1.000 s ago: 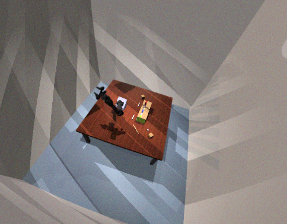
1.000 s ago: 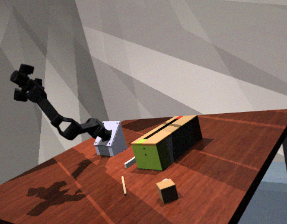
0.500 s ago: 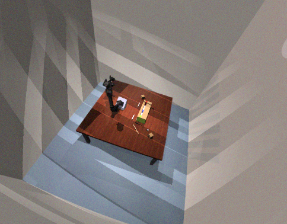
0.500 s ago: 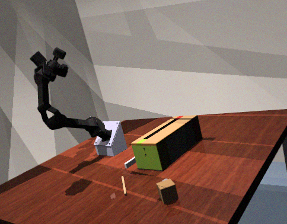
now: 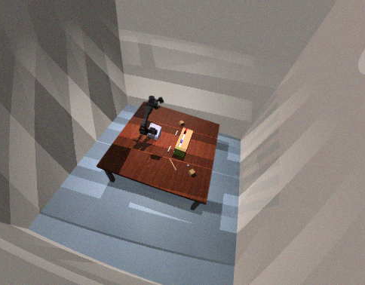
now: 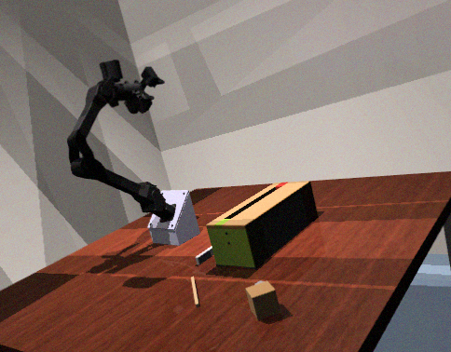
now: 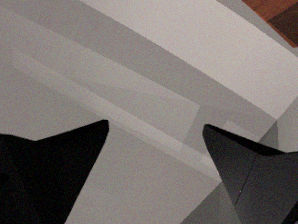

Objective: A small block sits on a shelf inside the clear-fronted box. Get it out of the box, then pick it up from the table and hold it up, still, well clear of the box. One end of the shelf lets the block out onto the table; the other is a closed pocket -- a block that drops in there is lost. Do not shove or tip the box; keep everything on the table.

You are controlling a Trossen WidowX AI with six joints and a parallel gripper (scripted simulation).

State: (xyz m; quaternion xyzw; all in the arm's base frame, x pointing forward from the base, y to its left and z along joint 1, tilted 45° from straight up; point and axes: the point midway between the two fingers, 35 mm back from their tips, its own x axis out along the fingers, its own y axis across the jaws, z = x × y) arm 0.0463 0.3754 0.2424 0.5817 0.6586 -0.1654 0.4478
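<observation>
My gripper tip is 480 mm above the box, 370 mm short of it and 130 mm to the left of it. Also, from my gripper tip: thin stick 530 mm below, 470 mm to the right, 360 mm ahead; then blue block 450 mm below, 390 mm ahead, 150 mm to the right.
</observation>
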